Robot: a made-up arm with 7 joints. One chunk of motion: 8 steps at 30 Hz.
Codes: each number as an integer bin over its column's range. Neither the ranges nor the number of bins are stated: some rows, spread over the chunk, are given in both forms.
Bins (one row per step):
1: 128 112 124 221 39 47
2: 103 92 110 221 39 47
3: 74 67 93 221 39 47
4: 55 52 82 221 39 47
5: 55 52 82 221 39 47
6: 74 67 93 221 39 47
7: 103 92 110 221 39 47
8: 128 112 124 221 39 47
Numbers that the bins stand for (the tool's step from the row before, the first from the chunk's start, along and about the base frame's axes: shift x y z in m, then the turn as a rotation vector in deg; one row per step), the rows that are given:
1: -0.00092 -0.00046 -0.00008 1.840 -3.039 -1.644
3: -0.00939 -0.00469 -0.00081 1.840 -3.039 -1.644
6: -0.00939 -0.00469 -0.00081 1.840 -3.039 -1.644
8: -0.00092 -0.00046 -0.00008 1.840 -3.039 -1.644
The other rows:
2: -0.00484 -0.00234 -0.00041 1.840 -3.039 -1.644
4: -0.01237 -0.00611 -0.00107 1.840 -3.039 -1.644
5: -0.01237 -0.00611 -0.00107 1.840 -3.039 -1.644
7: -0.00484 -0.00234 -0.00041 1.840 -3.039 -1.644

